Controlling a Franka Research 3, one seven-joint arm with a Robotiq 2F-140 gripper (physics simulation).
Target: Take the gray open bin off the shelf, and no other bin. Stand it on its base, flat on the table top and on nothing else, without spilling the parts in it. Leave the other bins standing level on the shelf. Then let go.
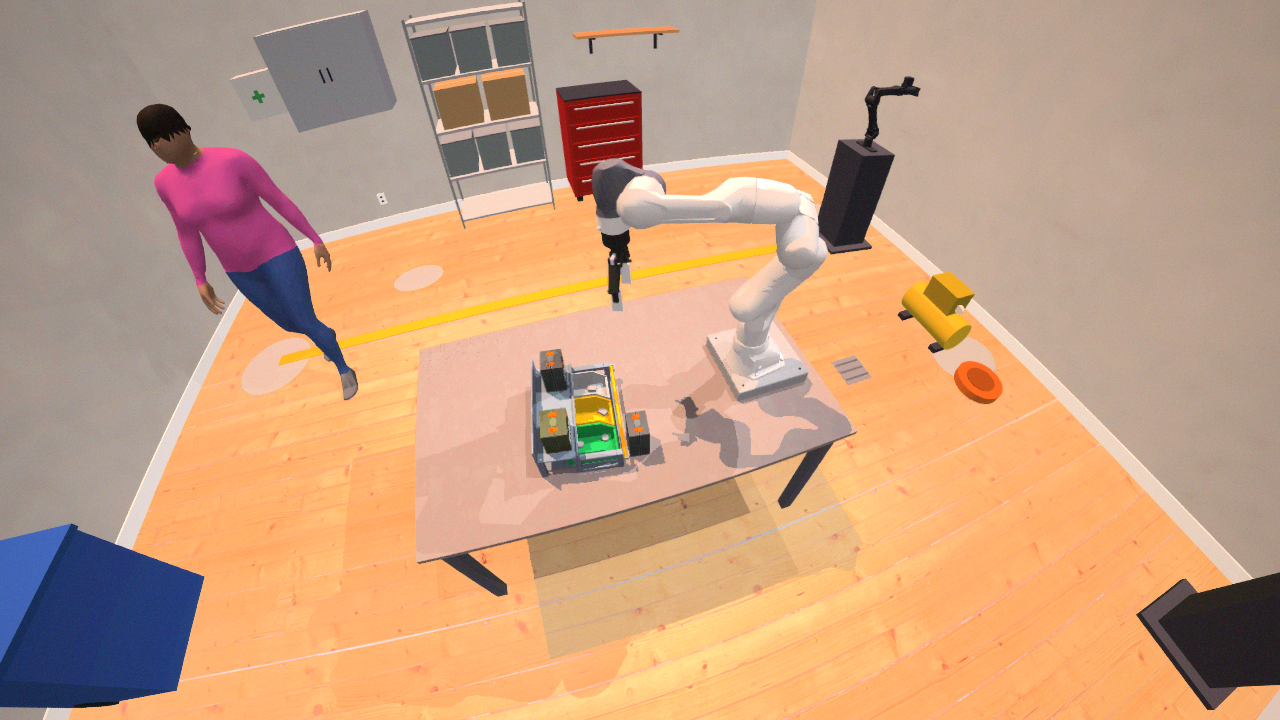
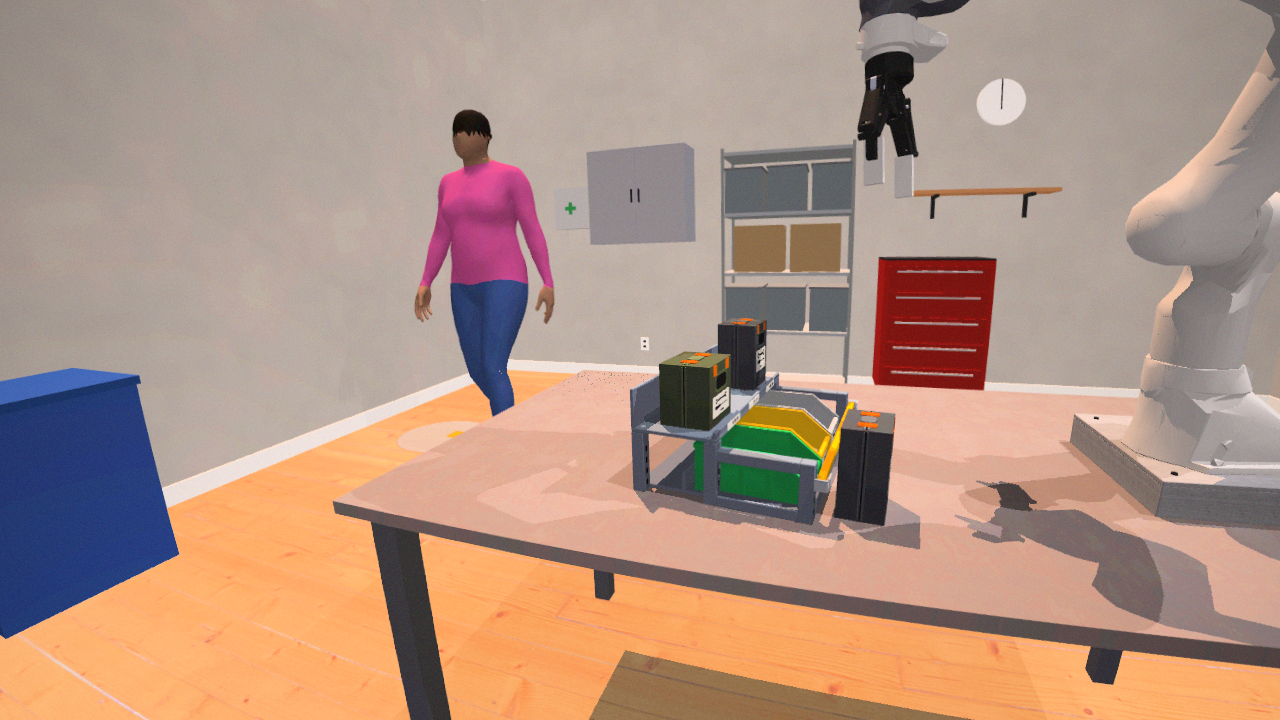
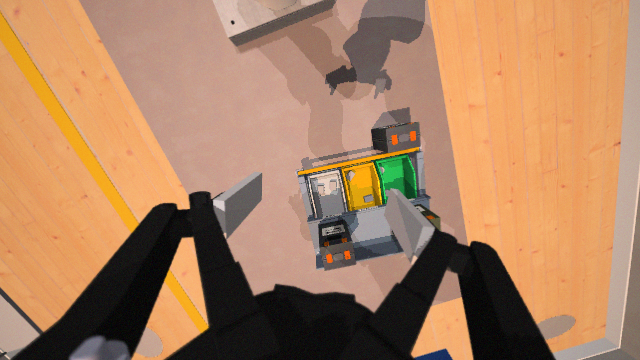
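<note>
The gray open bin [image 1: 591,379] [image 2: 810,408] [image 3: 328,198] sits in the low shelf [image 1: 537,420] [image 2: 640,461] [image 3: 370,227] on the table, at one end of the row, with light parts in it. The yellow bin [image 1: 589,411] [image 2: 783,425] [image 3: 361,187] is beside it, then the green bin [image 1: 595,438] [image 2: 759,483] [image 3: 397,177]. Parts show in both. My gripper [image 1: 621,288] [image 2: 888,174] [image 3: 324,194] is open and empty, high above the table and apart from the bins.
A black case [image 1: 553,369] [image 2: 742,353] [image 3: 337,245] and an olive case [image 1: 554,429] [image 2: 694,390] [image 3: 430,216] stand on the shelf's upper board. Another black case [image 1: 637,433] [image 2: 864,467] [image 3: 396,137] stands on the table before the green bin's end. A person [image 1: 228,205] [image 2: 487,223] stands beyond the table.
</note>
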